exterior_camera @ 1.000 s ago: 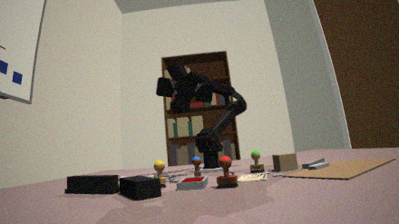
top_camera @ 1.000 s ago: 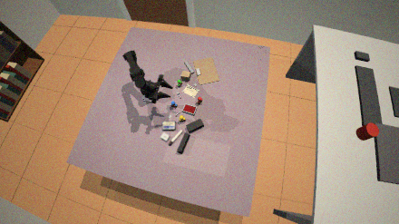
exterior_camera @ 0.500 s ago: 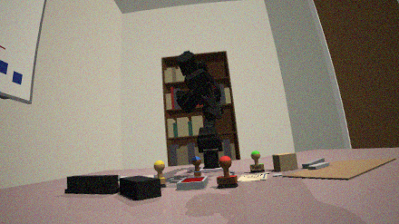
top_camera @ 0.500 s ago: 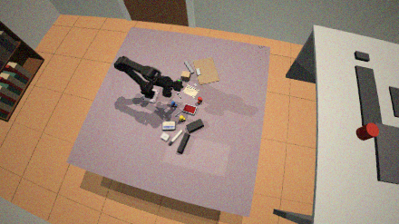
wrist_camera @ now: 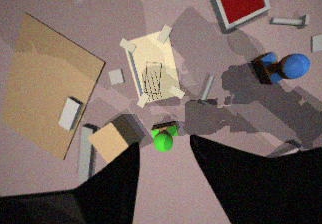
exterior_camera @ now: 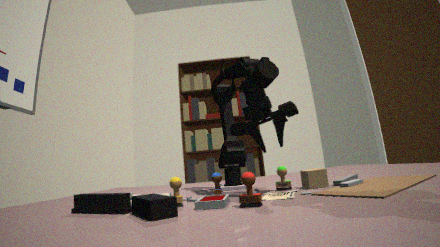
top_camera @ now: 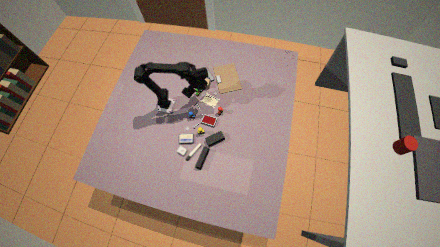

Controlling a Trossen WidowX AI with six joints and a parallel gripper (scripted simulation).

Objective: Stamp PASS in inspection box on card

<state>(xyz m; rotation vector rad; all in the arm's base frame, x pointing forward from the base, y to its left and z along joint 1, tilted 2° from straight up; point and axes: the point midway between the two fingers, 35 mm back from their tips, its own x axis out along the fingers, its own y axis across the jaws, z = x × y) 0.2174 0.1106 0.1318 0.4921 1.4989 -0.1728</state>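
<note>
The green-knobbed stamp lies 9 cm below my gripper tip, 2 cm to the left of it and 2 cm behind it. Also, from my gripper tip: tan block 10 cm to the left, 9 cm below; blue-knobbed stamp 16 cm to the right, 9 cm below, 1 cm behind; cream card 11 cm below, 7 cm ahead, 1 cm to the right.
</note>
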